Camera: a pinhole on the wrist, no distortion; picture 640 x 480 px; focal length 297.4 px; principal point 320.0 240.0 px. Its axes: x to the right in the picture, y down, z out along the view. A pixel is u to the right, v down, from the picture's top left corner.
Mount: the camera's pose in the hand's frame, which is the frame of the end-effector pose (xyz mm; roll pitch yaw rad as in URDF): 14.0 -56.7 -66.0 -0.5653 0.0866 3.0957
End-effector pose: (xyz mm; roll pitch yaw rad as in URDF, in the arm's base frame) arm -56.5 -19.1 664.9 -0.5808 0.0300 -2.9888
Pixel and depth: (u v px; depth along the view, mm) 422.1 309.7 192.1
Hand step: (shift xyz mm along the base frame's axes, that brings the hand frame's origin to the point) 45.2 134.4 163.5
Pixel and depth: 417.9 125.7 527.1
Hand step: 214.1 -94.8 486.1
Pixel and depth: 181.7 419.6 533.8
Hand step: -284.8 355.3 530.5
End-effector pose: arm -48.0 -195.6 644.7 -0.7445 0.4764 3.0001
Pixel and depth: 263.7 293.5 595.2
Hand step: -322.6 129.2 503.9
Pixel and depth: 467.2 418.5 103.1
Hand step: 15.0 129.3 107.6
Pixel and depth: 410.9 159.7 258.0
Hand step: -25.4 -23.0 239.0
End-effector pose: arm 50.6 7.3 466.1 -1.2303 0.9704 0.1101
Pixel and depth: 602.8 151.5 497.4
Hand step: -76.6 303.3 584.3
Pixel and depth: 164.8 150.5 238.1
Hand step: 199.1 152.7 9.0
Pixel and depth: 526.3 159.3 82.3
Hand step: 37.0 -12.8 86.1
